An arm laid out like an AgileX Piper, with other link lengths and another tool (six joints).
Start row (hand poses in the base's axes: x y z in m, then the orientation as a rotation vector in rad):
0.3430 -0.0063 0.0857 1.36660 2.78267 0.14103
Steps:
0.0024 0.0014 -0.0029 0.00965 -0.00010 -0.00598
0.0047 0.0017 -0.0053 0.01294 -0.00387 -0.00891
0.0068 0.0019 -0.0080 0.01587 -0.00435 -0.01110
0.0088 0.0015 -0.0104 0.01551 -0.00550 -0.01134
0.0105 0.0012 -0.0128 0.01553 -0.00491 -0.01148
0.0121 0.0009 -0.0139 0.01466 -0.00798 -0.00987
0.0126 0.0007 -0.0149 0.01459 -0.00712 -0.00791
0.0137 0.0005 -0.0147 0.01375 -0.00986 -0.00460
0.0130 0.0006 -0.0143 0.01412 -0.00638 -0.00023
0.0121 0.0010 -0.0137 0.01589 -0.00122 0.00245
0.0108 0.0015 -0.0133 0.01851 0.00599 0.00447
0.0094 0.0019 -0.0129 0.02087 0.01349 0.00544
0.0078 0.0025 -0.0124 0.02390 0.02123 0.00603
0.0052 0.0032 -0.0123 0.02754 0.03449 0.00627
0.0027 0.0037 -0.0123 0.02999 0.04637 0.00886
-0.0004 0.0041 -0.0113 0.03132 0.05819 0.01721
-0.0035 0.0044 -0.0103 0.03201 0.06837 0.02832
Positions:
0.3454 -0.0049 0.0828 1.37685 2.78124 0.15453
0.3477 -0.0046 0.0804 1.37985 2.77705 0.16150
0.3498 -0.0044 0.0777 1.38326 2.77594 0.16588
0.3518 -0.0048 0.0753 1.38298 2.77473 0.16610
0.3535 -0.0051 0.0729 1.38345 2.77511 0.16574
0.3551 -0.0054 0.0718 1.37965 2.77353 0.16652
0.3556 -0.0056 0.0708 1.37734 2.77564 0.16594
0.3567 -0.0058 0.0710 1.37138 2.77556 0.16660
0.3560 -0.0057 0.0714 1.36706 2.78167 0.16505
0.3551 -0.0053 0.0720 1.36610 2.78834 0.16435
0.3538 -0.0048 0.0724 1.36716 2.79647 0.16352
0.3524 -0.0044 0.0728 1.36973 2.80400 0.16209
0.3508 -0.0038 0.0733 1.37307 2.81166 0.16145
0.3482 -0.0031 0.0734 -1.37508 -2.81460 -0.15757
0.3457 -0.0026 0.0734 -1.36702 -2.80562 -0.15229
0.3426 -0.0022 0.0744 -1.35102 -2.80087 -0.14572
0.3395 -0.0019 0.0754 -1.33179 -2.79936 -0.13957

